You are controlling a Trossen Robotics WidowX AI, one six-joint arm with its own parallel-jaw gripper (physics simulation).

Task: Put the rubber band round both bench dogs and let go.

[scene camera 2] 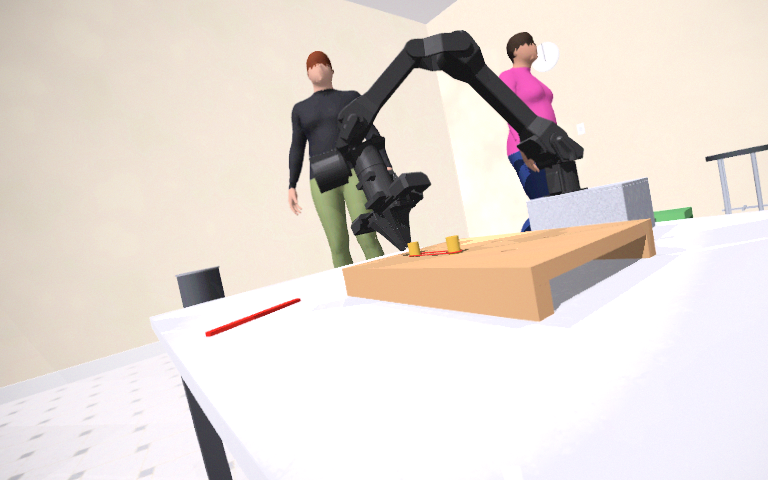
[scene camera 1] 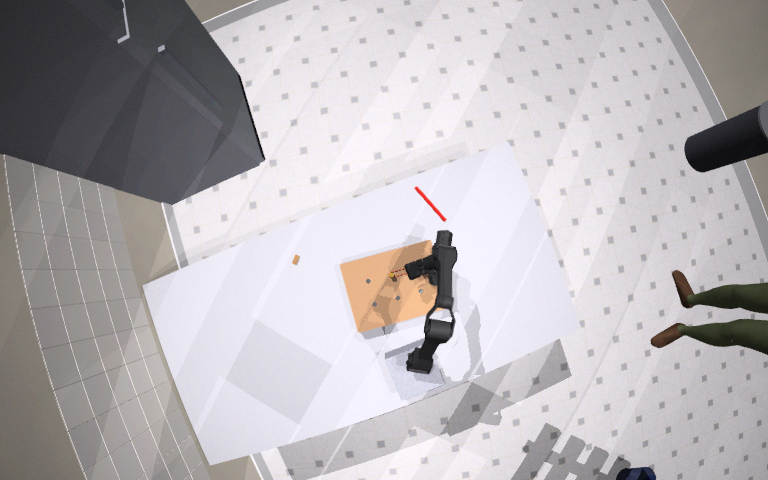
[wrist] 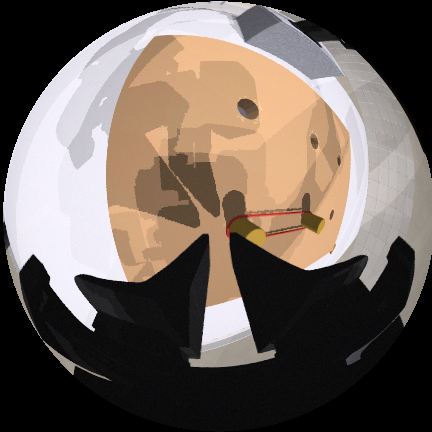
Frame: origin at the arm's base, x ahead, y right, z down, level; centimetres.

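Where they show: gripper, fingertip midpoint: (scene camera 2: 406, 248) (scene camera 1: 420, 266) (wrist: 218, 239); arm's base, link origin: (scene camera 2: 565, 193) (scene camera 1: 417, 359).
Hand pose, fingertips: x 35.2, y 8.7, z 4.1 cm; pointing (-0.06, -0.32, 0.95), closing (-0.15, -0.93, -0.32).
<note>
Each offset is from my fingertips to the top centre of the thing.
Two yellow bench dogs stand upright on the orange board @[dx -5.6, dy -11.5, dz +1.3 cm] (scene camera 1: 352, 283) (scene camera 2: 441, 285) (wrist: 285, 125). The far dog @[dx -0.8, dy -11.8, dz -1.3 cm] (scene camera 1: 391, 275) (scene camera 2: 452, 243) (wrist: 313, 223) and the near dog @[dx -0.2, dy -2.2, dz -1.0 cm] (scene camera 2: 414, 248) (wrist: 250, 233) both show in scene camera 2 and the wrist view. The red rubber band (scene camera 2: 431, 253) (wrist: 275, 214) runs round both dogs, low by the board, with two nearly parallel strands between them. My gripper (scene camera 1: 406, 272) (scene camera 2: 404, 249) (wrist: 218, 239) is shut to a narrow gap with nothing between the fingertips. The tips are close beside the near dog, and the right finger hides part of its base.
A red stick @[dx +24.9, dy +10.5, dz +5.7 cm] (scene camera 1: 430, 203) (scene camera 2: 253, 316) lies on the white table, and a small orange block @[dx +13.2, dy -50.0, dz +5.7 cm] (scene camera 1: 296, 259) lies to the left. My arm's base stands on a grey block (scene camera 1: 403, 387) (scene camera 2: 577, 211). The board has several open holes. Two people stand in the background.
</note>
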